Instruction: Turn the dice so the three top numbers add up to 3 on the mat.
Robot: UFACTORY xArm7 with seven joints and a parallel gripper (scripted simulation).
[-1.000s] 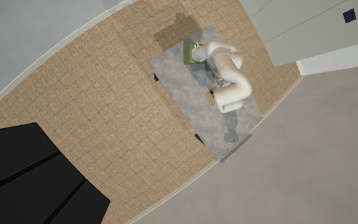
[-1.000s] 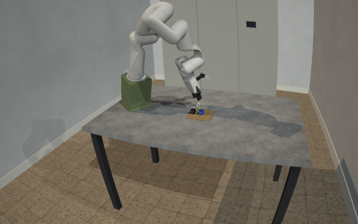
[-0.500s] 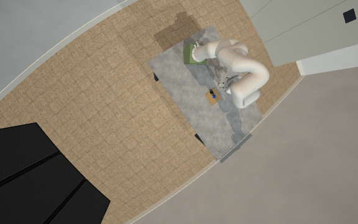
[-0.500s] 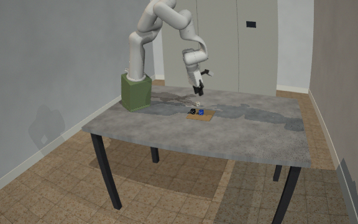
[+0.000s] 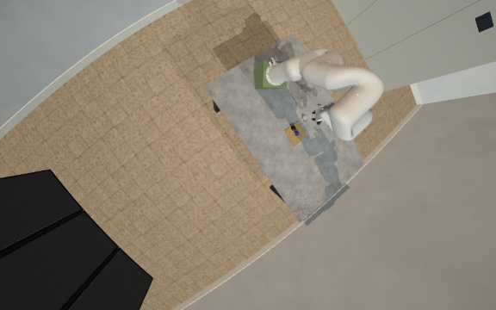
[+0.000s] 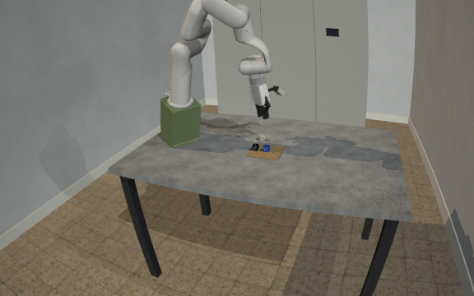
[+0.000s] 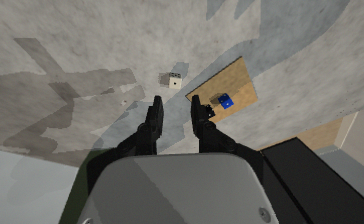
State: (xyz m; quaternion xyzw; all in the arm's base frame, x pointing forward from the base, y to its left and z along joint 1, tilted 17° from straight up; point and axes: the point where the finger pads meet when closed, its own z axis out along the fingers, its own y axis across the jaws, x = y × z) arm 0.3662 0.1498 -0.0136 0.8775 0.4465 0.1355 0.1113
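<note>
The white die lies 12 cm below my hand, 1 cm to the right of it and 1 cm behind it. Also, from my hand: tan mat (13 cm to the right, 13 cm below, 6 cm ahead); then blue die (13 cm to the right, 12 cm below, 6 cm ahead); then black die (13 cm to the right, 12 cm below, 1 cm ahead).
</note>
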